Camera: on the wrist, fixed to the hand. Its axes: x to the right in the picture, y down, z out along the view.
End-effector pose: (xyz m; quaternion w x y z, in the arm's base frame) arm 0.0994 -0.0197 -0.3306 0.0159 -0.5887 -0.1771 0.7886
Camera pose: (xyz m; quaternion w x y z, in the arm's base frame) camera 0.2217 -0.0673 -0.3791 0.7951 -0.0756 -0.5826 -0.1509
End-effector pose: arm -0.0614 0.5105 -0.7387 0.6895 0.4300 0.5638 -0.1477
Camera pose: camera -0.0805 0.6436 -0.6998 0.2627 0.4948 -0.6315 0.5360
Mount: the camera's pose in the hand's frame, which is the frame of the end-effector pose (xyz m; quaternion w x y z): -0.0039 0.0815 -0.1137 0.0413 -0.0193 0.2800 -0.9589
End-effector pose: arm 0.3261 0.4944 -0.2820 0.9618 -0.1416 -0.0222 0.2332
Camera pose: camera 0.2989 0.5322 -0.4140 0.2668 -0.0684 0.1281 -0.9527
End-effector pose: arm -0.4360 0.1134 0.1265 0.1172 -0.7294 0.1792 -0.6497
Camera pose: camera -0.5578 0.0480 0.1046 0.6824 0.0223 0.6467 0.3400
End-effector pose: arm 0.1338 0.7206 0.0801 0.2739 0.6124 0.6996 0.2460
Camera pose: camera 0.1152 0.7262 0.2187 0.0631 -0.7197 0.6881 -0.0675
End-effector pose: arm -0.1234 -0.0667 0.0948 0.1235 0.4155 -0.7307 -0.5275
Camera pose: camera -0.0895 -0.1318 0.2140 0.2881 -0.8631 -0.4130 0.0380
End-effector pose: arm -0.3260 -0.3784 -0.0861 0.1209 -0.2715 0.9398 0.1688
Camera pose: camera -0.3831 -0.3553 0.0395 0.1015 0.9620 0.1909 0.1668
